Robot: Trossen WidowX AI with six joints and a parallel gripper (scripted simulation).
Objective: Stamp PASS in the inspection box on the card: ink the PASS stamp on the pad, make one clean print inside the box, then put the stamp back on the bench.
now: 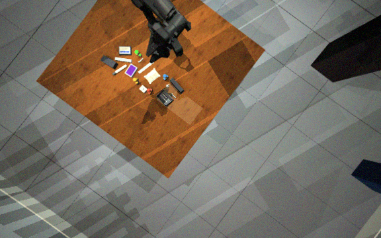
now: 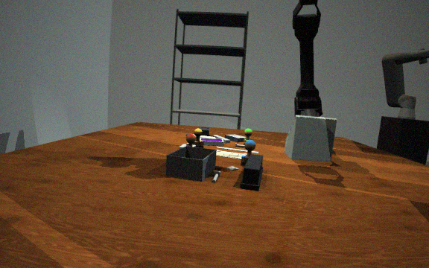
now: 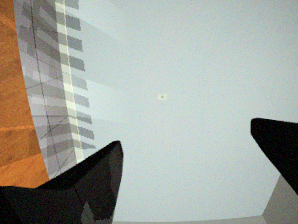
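Right now the green-knobbed stamp is 6 cm behind my gripper tip, 37 cm to the right of it and 54 cm below it. Also, from my gripper tip: grey bin: 8 cm ahead, 1 cm to the left, 55 cm below; blue-knobbed stamp: 6 cm behind, 8 cm to the right, 54 cm below; black block: 6 cm behind, 3 cm to the left, 54 cm below.
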